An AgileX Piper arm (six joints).
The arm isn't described. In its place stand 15 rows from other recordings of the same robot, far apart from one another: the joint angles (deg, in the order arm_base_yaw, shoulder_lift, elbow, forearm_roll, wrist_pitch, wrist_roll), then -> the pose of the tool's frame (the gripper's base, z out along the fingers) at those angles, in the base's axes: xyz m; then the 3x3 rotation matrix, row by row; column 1 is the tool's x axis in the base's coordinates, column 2 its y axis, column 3 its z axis.
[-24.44, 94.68, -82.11, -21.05, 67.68, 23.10] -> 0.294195, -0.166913, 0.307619; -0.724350, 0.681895, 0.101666; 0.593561, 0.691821, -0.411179; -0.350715, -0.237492, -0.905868
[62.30, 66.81, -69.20, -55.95, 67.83, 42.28] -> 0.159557, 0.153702, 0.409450; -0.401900, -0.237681, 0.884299; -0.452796, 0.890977, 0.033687; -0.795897, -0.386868, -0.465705
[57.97, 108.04, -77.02, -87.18, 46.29, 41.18] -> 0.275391, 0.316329, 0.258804; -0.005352, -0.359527, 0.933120; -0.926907, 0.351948, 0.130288; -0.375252, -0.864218, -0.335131
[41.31, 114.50, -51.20, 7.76, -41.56, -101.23] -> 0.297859, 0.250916, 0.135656; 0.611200, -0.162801, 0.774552; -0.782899, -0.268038, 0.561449; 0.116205, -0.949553, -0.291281
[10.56, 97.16, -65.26, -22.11, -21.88, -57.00] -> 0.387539, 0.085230, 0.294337; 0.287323, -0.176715, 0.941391; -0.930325, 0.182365, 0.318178; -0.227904, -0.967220, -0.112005
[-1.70, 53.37, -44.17, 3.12, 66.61, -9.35] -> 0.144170, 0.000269, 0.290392; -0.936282, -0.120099, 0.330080; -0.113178, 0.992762, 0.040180; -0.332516, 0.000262, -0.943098
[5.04, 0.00, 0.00, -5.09, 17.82, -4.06] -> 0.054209, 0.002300, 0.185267; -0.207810, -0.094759, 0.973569; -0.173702, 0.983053, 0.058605; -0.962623, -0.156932, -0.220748
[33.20, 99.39, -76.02, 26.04, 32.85, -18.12] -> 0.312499, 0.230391, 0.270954; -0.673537, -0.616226, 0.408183; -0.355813, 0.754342, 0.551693; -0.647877, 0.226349, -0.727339
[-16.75, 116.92, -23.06, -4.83, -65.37, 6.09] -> 0.262853, -0.071836, 0.070770; -0.366311, 0.246817, 0.897161; 0.184206, 0.964332, -0.190085; -0.912077, 0.095633, -0.398711
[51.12, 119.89, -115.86, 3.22, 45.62, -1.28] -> 0.304278, 0.383185, 0.310950; -0.454255, -0.788172, 0.415256; -0.536326, 0.614135, 0.578958; -0.711342, 0.040282, -0.701691
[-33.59, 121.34, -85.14, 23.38, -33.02, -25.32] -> 0.401101, -0.290013, 0.232410; -0.073301, 0.716569, 0.693654; -0.061508, 0.690952, -0.720279; -0.995411, -0.095463, -0.006573
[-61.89, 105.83, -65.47, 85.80, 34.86, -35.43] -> 0.229549, -0.319631, 0.210638; 0.200746, 0.555868, 0.806667; 0.949317, 0.092916, -0.300273; -0.241864, 0.826062, -0.509042
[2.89, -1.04, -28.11, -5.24, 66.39, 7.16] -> -0.010705, -0.008165, 0.267165; -0.527664, 0.067283, 0.846784; 0.061301, 0.997275, -0.041042; -0.847238, 0.030253, -0.530351
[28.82, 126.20, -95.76, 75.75, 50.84, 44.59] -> 0.386049, 0.290465, 0.199832; -0.515841, 0.854178, 0.065485; 0.410913, 0.179629, 0.893803; 0.751704, 0.487969, -0.443653
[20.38, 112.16, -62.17, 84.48, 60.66, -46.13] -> 0.311179, 0.199835, 0.171314; -0.991279, -0.127599, -0.032919; -0.081666, 0.398795, 0.913396; -0.103421, 0.908119, -0.405738
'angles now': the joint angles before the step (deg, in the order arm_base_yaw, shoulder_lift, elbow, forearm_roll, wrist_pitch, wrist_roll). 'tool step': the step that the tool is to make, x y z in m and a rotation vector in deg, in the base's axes. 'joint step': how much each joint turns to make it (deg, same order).
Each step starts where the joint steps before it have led.
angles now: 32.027, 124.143, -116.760, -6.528, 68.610, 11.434
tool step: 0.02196, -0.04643, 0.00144, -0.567, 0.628, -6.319
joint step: -6.203, -0.237, 0.000, -0.188, 1.068, 0.000
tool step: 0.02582, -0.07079, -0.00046, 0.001, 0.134, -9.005
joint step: -9.228, 0.051, 0.000, 0.127, 0.047, -0.247
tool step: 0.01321, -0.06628, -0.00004, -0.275, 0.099, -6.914
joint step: -8.292, 0.002, -0.002, 0.209, 0.001, -1.467
